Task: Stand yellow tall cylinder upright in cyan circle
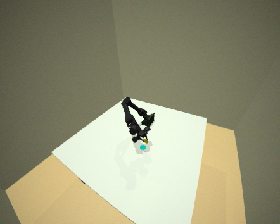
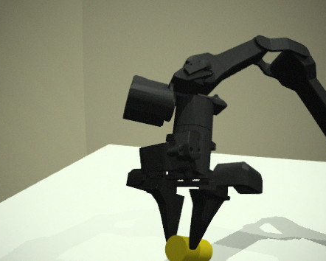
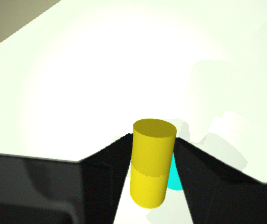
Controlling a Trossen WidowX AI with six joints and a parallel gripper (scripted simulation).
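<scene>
The cyan circle lies 30 mm to the right of my gripper tip and 110 mm below it. Also, from my gripper tip: yellow tall cylinder: 10 mm behind, 10 mm to the right, 10 mm below.
</scene>
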